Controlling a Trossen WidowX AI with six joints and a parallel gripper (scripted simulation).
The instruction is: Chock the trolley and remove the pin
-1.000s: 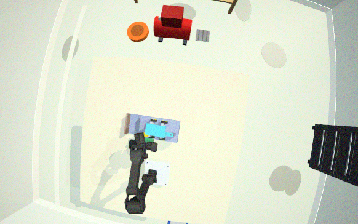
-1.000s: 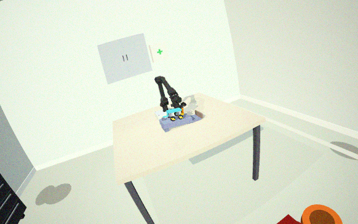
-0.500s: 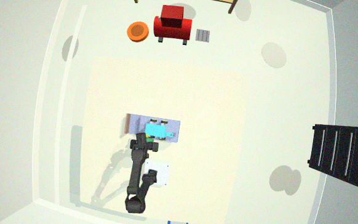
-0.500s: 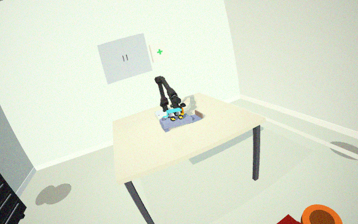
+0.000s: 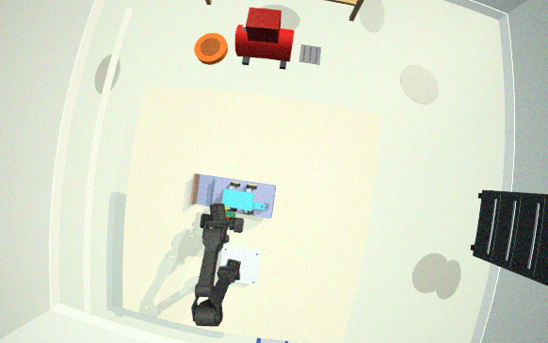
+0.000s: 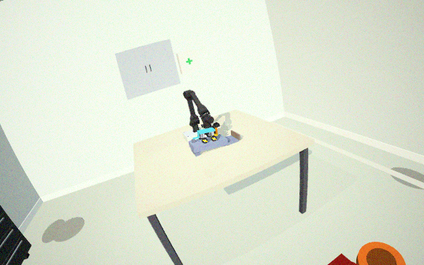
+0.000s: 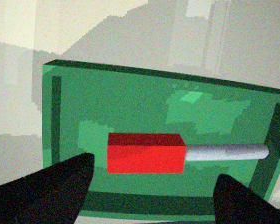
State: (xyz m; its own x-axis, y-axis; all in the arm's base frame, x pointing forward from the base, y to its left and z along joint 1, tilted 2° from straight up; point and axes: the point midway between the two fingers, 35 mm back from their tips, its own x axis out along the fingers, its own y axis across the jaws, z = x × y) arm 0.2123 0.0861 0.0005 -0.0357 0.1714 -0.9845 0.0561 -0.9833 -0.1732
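My gripper tip is 20 mm to the right of the stop pin and 20 mm above it. Also, from my gripper tip: lavender ramp (130 mm ahead, 80 mm to the right, 20 mm above); then green tray (10 mm to the left, 40 mm below); then yellow chock (70 mm ahead, 50 mm above).
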